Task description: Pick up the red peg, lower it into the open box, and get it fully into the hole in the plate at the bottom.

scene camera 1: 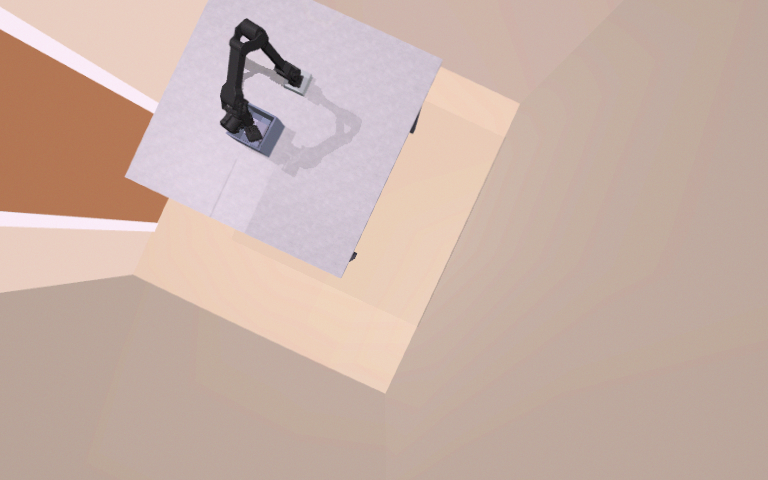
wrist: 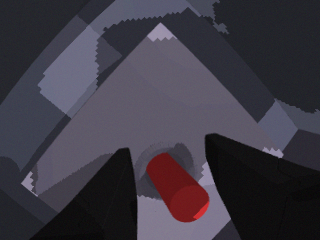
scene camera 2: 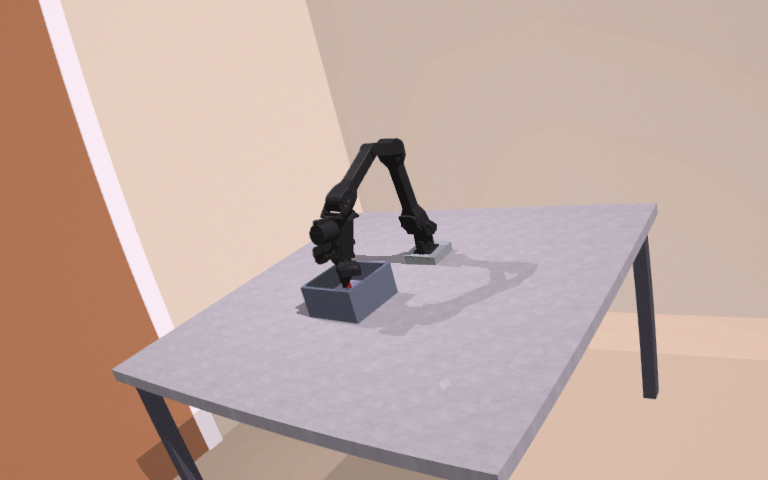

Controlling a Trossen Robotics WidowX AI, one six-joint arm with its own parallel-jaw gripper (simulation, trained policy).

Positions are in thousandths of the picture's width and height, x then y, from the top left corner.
A grey box shows in scene camera 1 (360, 266), in the wrist view (189, 252) and in scene camera 2 (492, 595).
